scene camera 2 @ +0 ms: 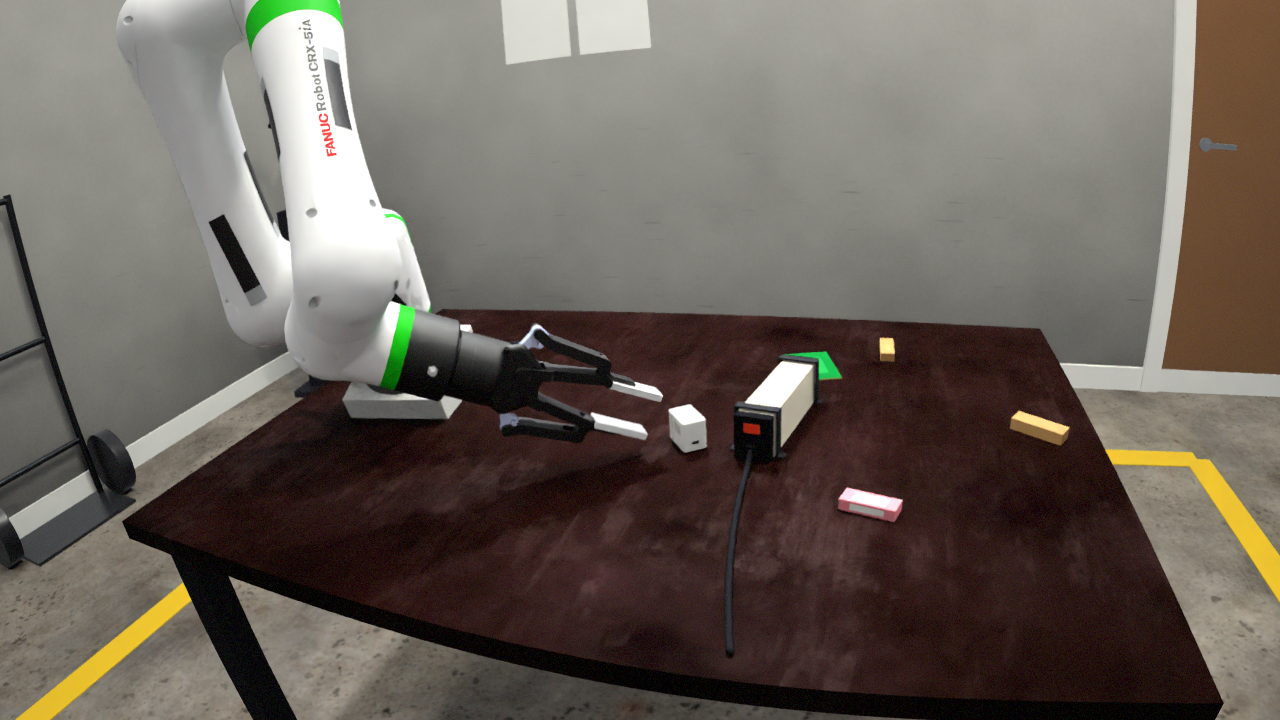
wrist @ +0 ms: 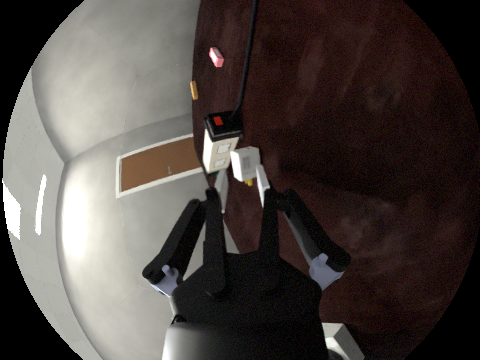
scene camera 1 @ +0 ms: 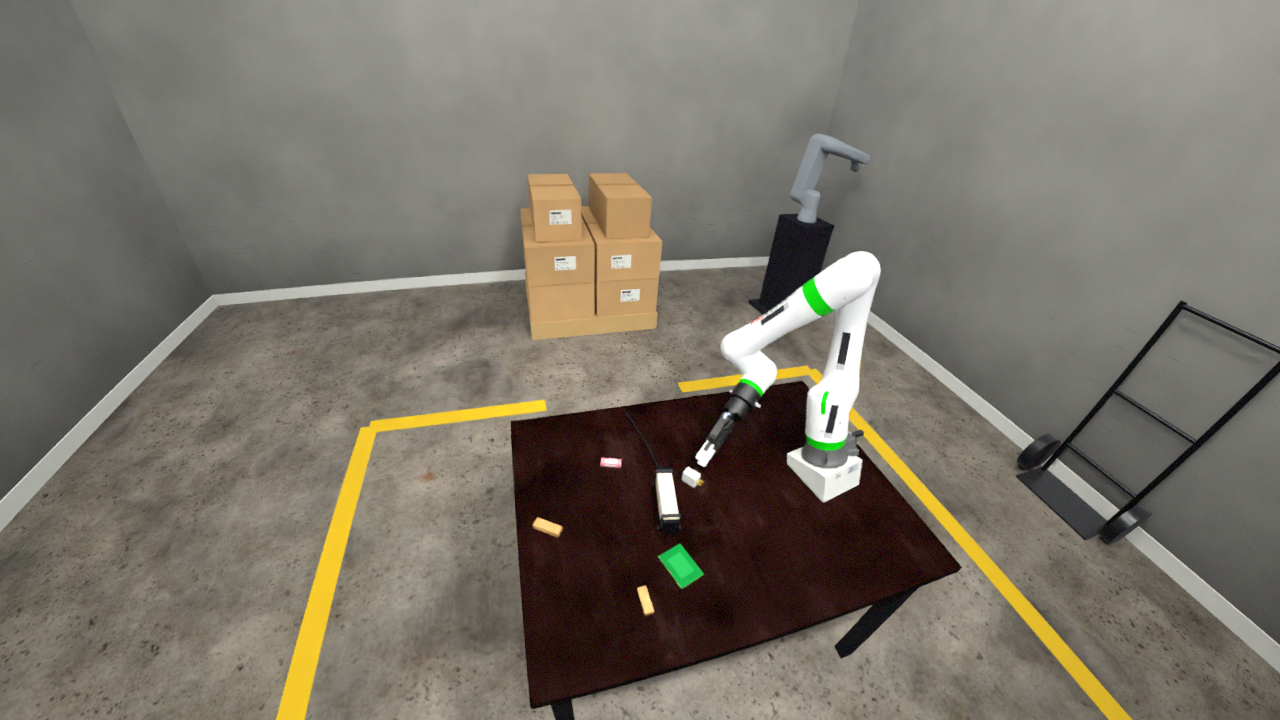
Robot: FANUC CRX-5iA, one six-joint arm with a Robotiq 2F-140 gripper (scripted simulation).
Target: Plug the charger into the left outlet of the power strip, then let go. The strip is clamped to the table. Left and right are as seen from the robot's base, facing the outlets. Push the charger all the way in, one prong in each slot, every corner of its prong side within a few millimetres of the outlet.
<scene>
The gripper shows in scene camera 2 (650,413), in the wrist view and in scene camera 1. One and the same spot on the gripper: (scene camera 1: 707,451) is (wrist: 225,194).
</scene>
